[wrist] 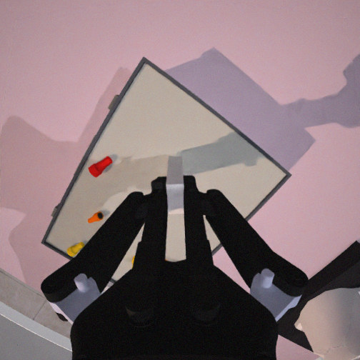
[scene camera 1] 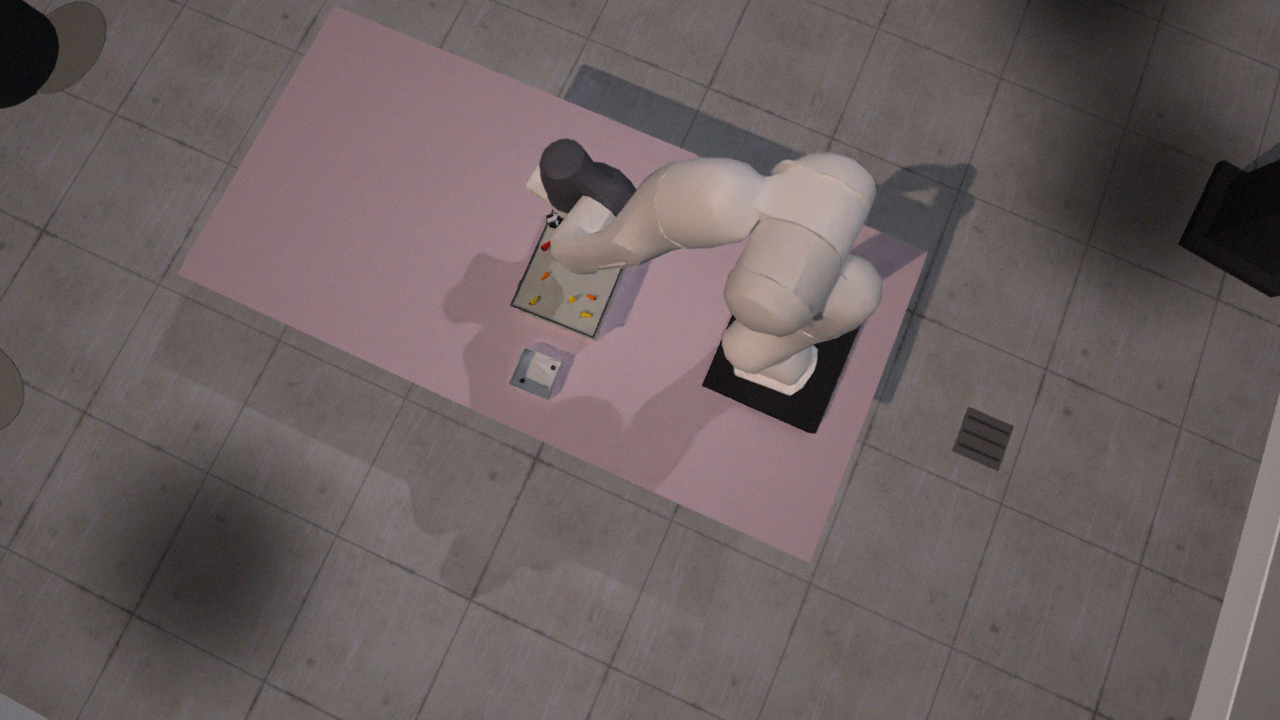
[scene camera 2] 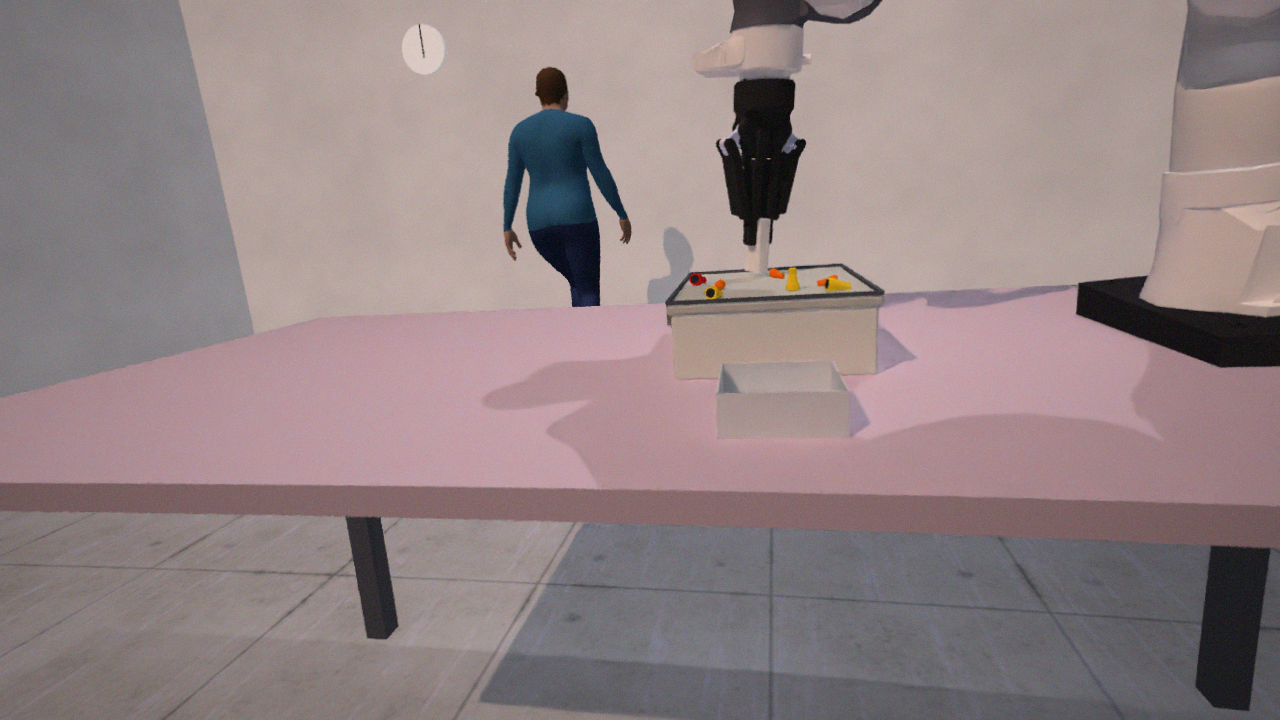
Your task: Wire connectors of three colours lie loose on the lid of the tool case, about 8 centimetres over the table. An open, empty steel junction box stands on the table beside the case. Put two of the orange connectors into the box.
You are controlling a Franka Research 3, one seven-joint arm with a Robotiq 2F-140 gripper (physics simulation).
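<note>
My gripper is shut and empty, its tips low over the tool case lid. An orange connector lies on the lid just right of the tips in scene camera 2; the fingers hide that spot in the wrist view. A second orange connector lies toward the left, and a third orange connector toward the right. The open steel junction box stands on the table beside the case; no connector shows in it.
A red connector and yellow connectors, one at the left, also lie on the lid. The lid has a dark raised rim. A person stands behind the pink table.
</note>
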